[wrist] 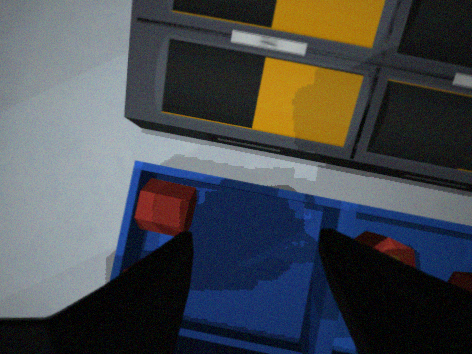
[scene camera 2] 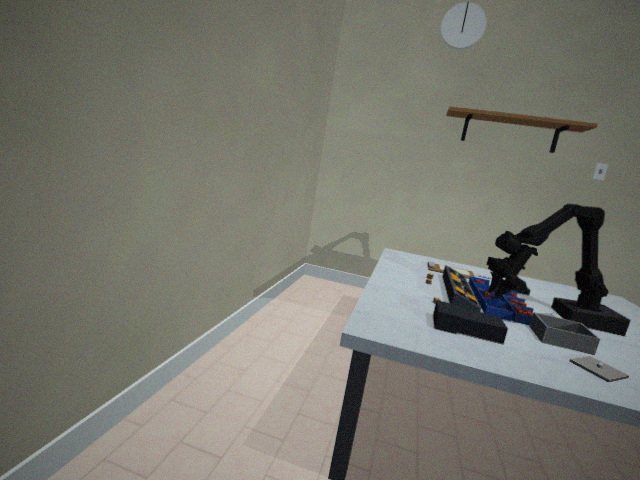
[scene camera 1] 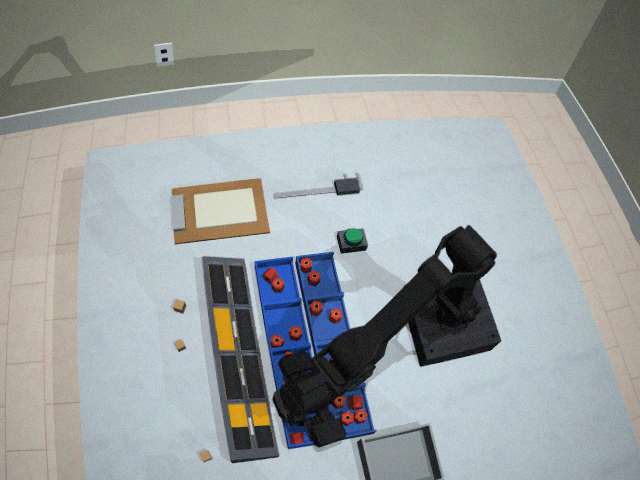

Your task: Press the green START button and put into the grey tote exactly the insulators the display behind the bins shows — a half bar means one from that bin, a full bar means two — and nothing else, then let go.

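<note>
My gripper (scene camera 2: 496, 292) (wrist: 256, 241) is open and empty, low over the near-end bin of the display-side row. A red insulator (scene camera 1: 296, 438) (wrist: 165, 206) lies in that bin's corner by the left finger; another is mostly hidden under that finger. The blue bins (scene camera 1: 281, 316) (scene camera 2: 497, 312) (wrist: 250, 310) hold more red insulators, some hidden by my arm. The display (scene camera 1: 255, 455) (scene camera 2: 448, 290) (wrist: 142, 75) shows a full orange bar in the second cell, left column, and half bars in both end cells. The green button (scene camera 1: 353, 236) is beyond the bins. The grey tote (scene camera 1: 433, 449) (scene camera 2: 566, 338) shows no insulators in its visible part.
A clipboard (scene camera 1: 262, 219) and a caliper (scene camera 1: 347, 186) lie beyond the bins. Wooden cubes (scene camera 1: 178, 305) (scene camera 1: 179, 344) (scene camera 1: 205, 455) lie behind the display. A black box (scene camera 2: 467, 322) stands at the display's end. A flat plate with a knob (scene camera 2: 599, 367) lies near the tote.
</note>
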